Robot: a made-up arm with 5 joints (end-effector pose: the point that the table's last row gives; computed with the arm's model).
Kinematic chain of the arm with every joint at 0, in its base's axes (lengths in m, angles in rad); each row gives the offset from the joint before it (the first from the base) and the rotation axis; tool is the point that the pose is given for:
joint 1: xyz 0 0 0.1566 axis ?
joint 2: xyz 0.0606 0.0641 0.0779 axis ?
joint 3: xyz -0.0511 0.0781 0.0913 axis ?
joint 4: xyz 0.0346 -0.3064 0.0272 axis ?
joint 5: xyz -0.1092 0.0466 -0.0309 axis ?
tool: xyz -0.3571 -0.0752 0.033
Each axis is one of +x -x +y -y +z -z.
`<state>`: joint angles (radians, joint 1 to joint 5).
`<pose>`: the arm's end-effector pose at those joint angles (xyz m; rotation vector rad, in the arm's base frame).
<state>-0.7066 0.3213 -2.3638 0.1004 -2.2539</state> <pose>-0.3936 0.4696 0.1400 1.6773 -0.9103 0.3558</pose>
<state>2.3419 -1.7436 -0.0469 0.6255 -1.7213</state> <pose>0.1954 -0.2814 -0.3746 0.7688 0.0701 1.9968</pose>
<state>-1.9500 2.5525 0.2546 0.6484 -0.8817</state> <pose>-0.4781 0.4984 0.1838 1.8332 -0.3613 -0.7477</pose>
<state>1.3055 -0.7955 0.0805 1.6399 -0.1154</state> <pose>0.6857 -0.1209 0.0457 -0.0964 2.6863 1.3219</pose>
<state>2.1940 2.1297 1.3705 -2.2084 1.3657</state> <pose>-0.2329 -0.3832 0.1575 -0.7228 -0.7349 1.0249</pose>
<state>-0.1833 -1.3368 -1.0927 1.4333 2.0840</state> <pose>-0.4617 -0.0339 0.6920 0.6054 0.2598 -0.1581</pose>
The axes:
joint 1: +y
joint 2: -z
joint 3: +x
joint 4: +y
joint 5: +x

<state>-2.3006 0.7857 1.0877 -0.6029 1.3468</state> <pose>0.2083 0.4609 0.3009 -0.9354 1.3550 -1.5350</pose>
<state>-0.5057 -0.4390 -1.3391 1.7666 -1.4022</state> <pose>-0.2787 0.5554 0.5872 -2.0585 1.5353 -0.3891</pose>
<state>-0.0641 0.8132 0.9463 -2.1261 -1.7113</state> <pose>0.4040 0.1053 -0.0522 -0.6561 -0.3691 -2.8955</pose>
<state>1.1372 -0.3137 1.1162 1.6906 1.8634</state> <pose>0.1947 -0.4270 0.0883 -0.8256 -1.8647 1.3326</pose>
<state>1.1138 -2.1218 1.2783 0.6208 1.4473</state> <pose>0.1613 -0.2105 -0.3017 -0.6165 -2.2157 -0.0884</pose>
